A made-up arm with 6 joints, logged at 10 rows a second.
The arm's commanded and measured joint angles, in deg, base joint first. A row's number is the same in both.
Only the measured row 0 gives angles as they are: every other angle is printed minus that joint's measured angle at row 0.
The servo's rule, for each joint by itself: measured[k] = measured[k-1] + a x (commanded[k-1-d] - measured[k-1]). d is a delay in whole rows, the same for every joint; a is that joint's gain. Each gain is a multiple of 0.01, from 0.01 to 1. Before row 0 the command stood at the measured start. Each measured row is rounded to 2 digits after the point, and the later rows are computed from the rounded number. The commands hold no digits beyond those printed.
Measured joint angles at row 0:
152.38 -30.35 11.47 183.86 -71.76 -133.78
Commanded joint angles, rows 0 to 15:
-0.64 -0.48 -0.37 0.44 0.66 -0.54
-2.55 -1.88 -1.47 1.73 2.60 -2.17
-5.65 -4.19 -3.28 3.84 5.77 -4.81
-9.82 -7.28 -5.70 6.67 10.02 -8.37
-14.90 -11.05 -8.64 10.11 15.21 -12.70
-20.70 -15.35 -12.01 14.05 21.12 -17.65
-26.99 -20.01 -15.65 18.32 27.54 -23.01
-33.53 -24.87 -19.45 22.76 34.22 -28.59
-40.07 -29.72 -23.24 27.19 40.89 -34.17
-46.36 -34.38 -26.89 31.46 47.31 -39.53
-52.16 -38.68 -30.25 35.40 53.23 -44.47
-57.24 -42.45 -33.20 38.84 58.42 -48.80
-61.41 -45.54 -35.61 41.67 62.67 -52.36
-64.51 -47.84 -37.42 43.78 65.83 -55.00
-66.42 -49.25 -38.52 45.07 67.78 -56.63
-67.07 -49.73 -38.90 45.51 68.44 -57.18
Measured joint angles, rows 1 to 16:
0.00 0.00 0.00 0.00 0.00 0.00
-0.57 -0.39 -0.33 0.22 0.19 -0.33
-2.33 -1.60 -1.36 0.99 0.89 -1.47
-5.28 -3.70 -3.09 2.44 2.31 -3.54
-9.32 -6.60 -5.44 4.60 4.55 -6.53
-14.29 -10.20 -8.32 7.41 7.64 -10.36
-19.99 -14.37 -11.64 10.80 11.55 -14.88
-26.22 -18.94 -15.25 14.64 16.19 -19.92
-32.73 -23.74 -19.03 18.78 21.42 -25.30
-39.26 -28.58 -22.82 23.07 27.07 -30.80
-45.58 -33.28 -26.48 27.35 32.94 -36.21
-51.44 -37.65 -29.87 31.46 38.82 -41.33
-56.60 -41.54 -32.87 35.22 44.50 -45.96
-60.88 -44.78 -35.34 38.51 49.77 -49.93
-64.11 -47.26 -37.21 41.20 54.43 -53.07
-66.17 -48.87 -38.39 43.17 58.30 -55.28
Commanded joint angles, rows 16 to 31:
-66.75 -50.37 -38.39 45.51 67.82 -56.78
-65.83 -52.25 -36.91 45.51 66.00 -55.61
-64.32 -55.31 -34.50 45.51 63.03 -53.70
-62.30 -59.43 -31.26 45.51 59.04 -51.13
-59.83 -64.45 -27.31 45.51 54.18 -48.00
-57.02 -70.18 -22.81 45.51 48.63 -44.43
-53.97 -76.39 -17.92 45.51 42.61 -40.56
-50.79 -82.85 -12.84 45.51 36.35 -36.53
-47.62 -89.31 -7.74 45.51 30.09 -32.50
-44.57 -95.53 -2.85 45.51 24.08 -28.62
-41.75 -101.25 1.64 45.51 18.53 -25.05
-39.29 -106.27 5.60 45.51 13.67 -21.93
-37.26 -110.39 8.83 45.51 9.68 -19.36
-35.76 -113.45 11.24 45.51 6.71 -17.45
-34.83 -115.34 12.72 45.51 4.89 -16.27
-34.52 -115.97 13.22 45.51 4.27 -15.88
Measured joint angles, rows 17 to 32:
-66.97 -49.57 -38.85 44.36 61.24 -56.46
-66.77 -50.22 -38.44 44.95 63.15 -56.66
-65.93 -51.86 -37.06 45.24 63.98 -56.01
-64.50 -54.65 -34.76 45.38 63.70 -54.58
-62.54 -58.52 -31.61 45.45 62.35 -52.44
-60.13 -63.32 -27.74 45.48 59.98 -49.69
-57.36 -68.88 -23.30 45.50 56.69 -46.43
-54.34 -74.96 -18.46 45.51 52.61 -42.79
-51.18 -81.35 -13.40 45.51 47.89 -38.91
-48.01 -87.80 -8.31 45.51 42.73 -34.94
-44.95 -94.06 -3.40 45.51 37.32 -31.02
-42.10 -99.88 1.14 45.51 31.87 -27.32
-39.60 -105.06 5.15 45.51 26.59 -23.98
-37.52 -109.38 8.46 45.51 21.69 -21.12
-35.95 -112.68 10.96 45.51 17.35 -18.84
-34.95 -114.83 12.54 45.51 13.74 -17.25

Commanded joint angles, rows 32 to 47:
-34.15 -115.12 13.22 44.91 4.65 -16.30
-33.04 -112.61 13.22 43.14 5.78 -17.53
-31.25 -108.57 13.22 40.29 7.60 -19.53
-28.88 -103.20 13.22 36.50 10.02 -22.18
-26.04 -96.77 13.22 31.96 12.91 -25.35
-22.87 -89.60 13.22 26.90 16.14 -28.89
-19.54 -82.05 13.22 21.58 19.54 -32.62
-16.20 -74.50 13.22 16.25 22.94 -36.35
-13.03 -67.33 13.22 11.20 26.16 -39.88
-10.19 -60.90 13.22 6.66 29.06 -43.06
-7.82 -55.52 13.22 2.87 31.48 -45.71
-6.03 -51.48 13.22 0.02 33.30 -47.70
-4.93 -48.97 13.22 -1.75 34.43 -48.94
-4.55 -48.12 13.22 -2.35 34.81 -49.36
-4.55 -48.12 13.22 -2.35 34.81 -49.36
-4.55 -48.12 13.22 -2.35 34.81 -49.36
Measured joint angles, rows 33 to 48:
-34.57 -115.75 13.15 45.51 10.99 -16.40
-34.20 -115.24 13.21 45.20 9.15 -16.34
-33.17 -113.11 13.22 44.15 8.17 -17.08
-31.46 -109.43 13.22 42.18 8.00 -18.60
-29.16 -104.38 13.22 39.28 8.59 -20.82
-26.38 -98.22 13.22 35.55 9.84 -23.63
-23.26 -91.24 13.22 31.14 11.67 -26.89
-19.95 -83.80 13.22 26.26 13.95 -30.44
-16.61 -76.27 13.22 21.15 16.56 -34.10
-13.42 -69.03 13.22 16.08 19.34 -37.68
-10.55 -62.44 13.22 11.28 22.16 -41.02
-8.12 -56.83 13.22 6.99 24.86 -43.93
-6.26 -52.50 13.22 3.44 27.31 -46.27
-5.08 -49.64 13.22 0.79 29.37 -47.93
-4.61 -48.41 13.22 -0.81 30.95 -48.82
-4.56 -48.18 13.22 -1.60 32.07 -49.15

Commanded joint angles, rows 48 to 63:
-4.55 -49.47 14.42 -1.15 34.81 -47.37
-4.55 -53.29 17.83 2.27 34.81 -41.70
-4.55 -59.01 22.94 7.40 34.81 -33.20
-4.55 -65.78 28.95 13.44 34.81 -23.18
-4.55 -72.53 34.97 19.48 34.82 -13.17
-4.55 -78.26 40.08 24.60 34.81 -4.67
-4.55 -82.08 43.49 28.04 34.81 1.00
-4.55 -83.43 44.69 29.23 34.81 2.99
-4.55 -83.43 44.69 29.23 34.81 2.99
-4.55 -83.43 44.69 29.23 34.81 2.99
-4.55 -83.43 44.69 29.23 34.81 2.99
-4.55 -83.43 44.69 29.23 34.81 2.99
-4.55 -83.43 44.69 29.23 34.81 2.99
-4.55 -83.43 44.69 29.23 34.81 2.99
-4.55 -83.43 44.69 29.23 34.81 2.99
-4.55 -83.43 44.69 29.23 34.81 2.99
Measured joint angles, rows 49 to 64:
-4.55 -48.13 13.22 -1.98 32.86 -49.28
-4.55 -49.22 14.30 -1.56 33.43 -48.10
-4.55 -52.52 17.48 0.39 33.83 -44.13
-4.55 -57.78 22.39 3.97 34.11 -37.35
-4.55 -64.26 28.29 8.80 34.31 -28.56
-4.55 -70.96 34.30 14.25 34.46 -19.02
-4.55 -76.87 39.50 19.53 34.56 -10.12
-4.55 -81.09 43.09 23.87 34.63 -3.23
-4.55 -82.99 44.53 26.60 34.68 0.63
-4.55 -83.35 44.67 27.94 34.72 2.09
-4.55 -83.41 44.69 28.60 34.75 2.65
-4.55 -83.43 44.69 28.92 34.77 2.86
-4.55 -83.43 44.69 29.08 34.78 2.94
-4.55 -83.43 44.69 29.16 34.79 2.97
-4.55 -83.43 44.69 29.20 34.80 2.98
-4.55 -83.43 44.69 29.22 34.80 2.99

